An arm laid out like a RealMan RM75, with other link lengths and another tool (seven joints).
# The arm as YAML. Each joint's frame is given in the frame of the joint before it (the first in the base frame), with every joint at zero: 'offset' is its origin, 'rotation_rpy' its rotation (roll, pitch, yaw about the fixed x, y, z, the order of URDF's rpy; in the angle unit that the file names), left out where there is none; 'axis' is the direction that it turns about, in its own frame. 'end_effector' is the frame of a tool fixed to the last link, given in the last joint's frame.
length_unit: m
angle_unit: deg
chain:
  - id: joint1
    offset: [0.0, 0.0, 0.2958]
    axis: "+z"
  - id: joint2
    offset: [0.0, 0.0, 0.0]
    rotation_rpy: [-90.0, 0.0, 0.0]
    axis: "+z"
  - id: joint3
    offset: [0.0, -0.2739, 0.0]
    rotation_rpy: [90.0, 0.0, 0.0]
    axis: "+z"
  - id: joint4
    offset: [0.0, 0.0, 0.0]
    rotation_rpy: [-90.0, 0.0, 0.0]
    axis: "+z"
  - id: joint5
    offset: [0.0, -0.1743, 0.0]
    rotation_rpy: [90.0, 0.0, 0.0]
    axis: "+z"
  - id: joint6
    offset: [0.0, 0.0, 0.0]
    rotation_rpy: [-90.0, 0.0, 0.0]
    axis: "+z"
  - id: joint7
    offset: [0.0, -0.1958, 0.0]
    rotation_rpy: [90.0, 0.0, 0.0]
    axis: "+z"
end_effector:
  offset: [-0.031, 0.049, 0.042]
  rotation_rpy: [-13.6, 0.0, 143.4]
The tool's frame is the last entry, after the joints.
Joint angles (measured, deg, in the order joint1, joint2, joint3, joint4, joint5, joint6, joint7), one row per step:
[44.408, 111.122, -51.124, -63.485, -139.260, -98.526, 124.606]
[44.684, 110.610, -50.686, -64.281, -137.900, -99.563, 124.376]
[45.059, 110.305, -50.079, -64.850, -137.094, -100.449, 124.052]
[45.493, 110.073, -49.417, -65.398, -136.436, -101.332, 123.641]
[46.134, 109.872, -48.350, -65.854, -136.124, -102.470, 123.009]
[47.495, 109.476, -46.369, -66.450, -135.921, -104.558, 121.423]
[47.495, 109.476, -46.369, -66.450, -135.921, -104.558, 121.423]
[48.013, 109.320, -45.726, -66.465, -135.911, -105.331, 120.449]
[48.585, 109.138, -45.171, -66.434, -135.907, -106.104, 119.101]
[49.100, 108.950, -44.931, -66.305, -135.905, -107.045, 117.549]
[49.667, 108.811, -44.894, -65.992, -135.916, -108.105, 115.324]
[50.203, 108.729, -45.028, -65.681, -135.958, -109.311, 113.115]
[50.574, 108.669, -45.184, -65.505, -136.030, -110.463, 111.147]
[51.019, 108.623, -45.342, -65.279, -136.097, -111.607, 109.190]
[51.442, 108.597, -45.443, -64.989, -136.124, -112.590, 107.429]
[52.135, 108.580, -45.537, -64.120, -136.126, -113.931, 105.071]
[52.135, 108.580, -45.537, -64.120, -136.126, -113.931, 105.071]
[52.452, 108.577, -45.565, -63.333, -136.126, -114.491, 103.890]
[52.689, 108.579, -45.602, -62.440, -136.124, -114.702, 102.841]
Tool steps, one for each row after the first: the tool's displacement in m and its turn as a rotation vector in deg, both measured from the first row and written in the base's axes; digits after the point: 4 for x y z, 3 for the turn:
[-0.0072, -0.0001, 0.0058, 0.029, 0.937, 1.258]
[-0.0131, -0.0001, 0.0101, 0.038, 1.634, 2.329]
[-0.0190, -0.0003, 0.0141, 0.016, 2.254, 3.472]
[-0.0248, -0.0006, 0.0184, -0.075, 2.811, 4.675]
[-0.0346, -0.0013, 0.0259, -0.388, 3.460, 7.181]
[-0.0346, -0.0013, 0.0259, -0.388, 3.460, 7.181]
[-0.0374, -0.0023, 0.0280, -0.731, 3.557, 8.363]
[-0.0401, -0.0038, 0.0300, -1.190, 3.507, 9.960]
[-0.0418, -0.0069, 0.0309, -2.112, 3.250, 11.711]
[-0.0429, -0.0118, 0.0307, -3.522, 2.830, 14.087]
[-0.0436, -0.0179, 0.0299, -5.232, 2.362, 16.444]
[-0.0434, -0.0237, 0.0294, -6.802, 1.906, 18.493]
[-0.0435, -0.0294, 0.0290, -8.408, 1.517, 20.580]
[-0.0438, -0.0344, 0.0287, -9.839, 1.295, 22.441]
[-0.0447, -0.0416, 0.0279, -12.054, 1.326, 24.760]
[-0.0447, -0.0416, 0.0279, -12.054, 1.326, 24.760]
[-0.0448, -0.0452, 0.0271, -13.253, 1.538, 25.676]
[-0.0445, -0.0478, 0.0260, -14.157, 1.799, 26.356]

